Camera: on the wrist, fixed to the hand. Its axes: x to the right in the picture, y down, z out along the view.
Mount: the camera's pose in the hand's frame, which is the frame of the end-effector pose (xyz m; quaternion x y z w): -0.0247 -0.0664 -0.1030 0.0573 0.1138 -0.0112 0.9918
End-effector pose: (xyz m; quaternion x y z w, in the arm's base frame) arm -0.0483 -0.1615 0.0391 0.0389 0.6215 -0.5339 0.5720
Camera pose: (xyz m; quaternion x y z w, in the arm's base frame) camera -0.1526 -0.1030 0.0757 0.1252 0.6513 -0.5671 0.4884
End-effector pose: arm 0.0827 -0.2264 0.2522 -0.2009 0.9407 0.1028 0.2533
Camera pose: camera 0.0860 -0.3084 0.3465 -0.2070 0.9654 0.0224 0.1568
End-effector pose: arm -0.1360 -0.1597 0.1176 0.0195 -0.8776 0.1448 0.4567
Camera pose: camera -0.0286 -0.1977 0.1691 0.0389 -0.8099 0.1910 0.5533
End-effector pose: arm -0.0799 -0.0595 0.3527 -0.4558 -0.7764 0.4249 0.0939
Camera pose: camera -0.0527 -0.0346 0.4722 -0.4864 -0.7401 0.4130 0.2124
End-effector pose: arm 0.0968 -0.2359 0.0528 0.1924 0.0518 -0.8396 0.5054
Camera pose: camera 0.0773 -0.1543 -0.0399 0.3147 0.0629 -0.8194 0.4749
